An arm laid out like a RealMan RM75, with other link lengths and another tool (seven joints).
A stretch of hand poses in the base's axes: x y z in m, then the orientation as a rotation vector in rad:
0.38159, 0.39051, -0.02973, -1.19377, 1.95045, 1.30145
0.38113, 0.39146, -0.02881, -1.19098, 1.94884, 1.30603
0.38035, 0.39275, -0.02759, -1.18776, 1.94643, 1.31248
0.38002, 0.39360, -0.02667, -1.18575, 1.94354, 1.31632
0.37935, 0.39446, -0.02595, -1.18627, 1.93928, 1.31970
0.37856, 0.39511, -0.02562, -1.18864, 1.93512, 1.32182
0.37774, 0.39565, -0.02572, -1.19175, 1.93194, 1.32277
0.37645, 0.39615, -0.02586, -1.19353, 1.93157, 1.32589
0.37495, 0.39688, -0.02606, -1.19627, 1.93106, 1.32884
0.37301, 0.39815, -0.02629, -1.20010, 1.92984, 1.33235
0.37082, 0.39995, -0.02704, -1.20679, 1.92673, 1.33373
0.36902, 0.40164, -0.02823, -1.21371, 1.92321, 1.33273
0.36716, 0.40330, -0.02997, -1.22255, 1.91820, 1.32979
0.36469, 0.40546, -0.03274, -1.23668, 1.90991, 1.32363
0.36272, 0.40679, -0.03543, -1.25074, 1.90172, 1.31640
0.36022, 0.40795, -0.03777, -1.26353, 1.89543, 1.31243
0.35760, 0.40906, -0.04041, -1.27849, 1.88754, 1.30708
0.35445, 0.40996, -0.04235, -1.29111, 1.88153, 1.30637
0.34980, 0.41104, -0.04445, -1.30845, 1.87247, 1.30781
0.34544, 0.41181, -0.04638, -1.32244, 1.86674, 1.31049
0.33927, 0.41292, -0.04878, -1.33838, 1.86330, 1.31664
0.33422, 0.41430, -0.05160, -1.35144, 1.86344, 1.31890
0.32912, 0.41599, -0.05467, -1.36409, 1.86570, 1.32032
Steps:
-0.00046, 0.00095, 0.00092, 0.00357, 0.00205, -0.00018
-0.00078, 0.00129, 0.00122, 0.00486, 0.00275, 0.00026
-0.00033, 0.00085, 0.00092, 0.00384, 0.00073, 0.00013
-0.00067, 0.00086, 0.00072, 0.00365, -0.00063, 0.00178
-0.00079, 0.00065, 0.00033, 0.00250, -0.00150, 0.00260
-0.00082, 0.00054, -0.00010, 0.00122, -0.00167, 0.00265
-0.00129, 0.00050, -0.00014, 0.00065, 0.00156, 0.00250
-0.00150, 0.00073, -0.00020, 0.00034, 0.00128, 0.00311
-0.00194, 0.00127, -0.00023, 0.00059, 0.00110, 0.00412
-0.00219, 0.00180, -0.00075, 0.00006, -0.00165, 0.00536
-0.00180, 0.00169, -0.00119, -0.00056, -0.00340, 0.00460
-0.00186, 0.00166, -0.00174, -0.00095, -0.00569, 0.00526
-0.00247, 0.00216, -0.00277, -0.00186, -0.01014, 0.00788
-0.00197, 0.00133, -0.00269, -0.00229, -0.01069, 0.00747
-0.00250, 0.00116, -0.00234, -0.00203, -0.00732, 0.00781
-0.00262, 0.00111, -0.00264, -0.00230, -0.00927, 0.00893
-0.00315, 0.00090, -0.00194, -0.00119, -0.00496, 0.00901
-0.00465, 0.00108, -0.00210, -0.00042, -0.00567, 0.01340
-0.00436, 0.00077, -0.00193, -0.00093, -0.00259, 0.01132
-0.00617, 0.00111, -0.00240, -0.00216, 0.00094, 0.01388
-0.00505, 0.00138, -0.00282, -0.00453, 0.00076, 0.01009
-0.00510, 0.00169, -0.00307, -0.00599, 0.00152, 0.00931

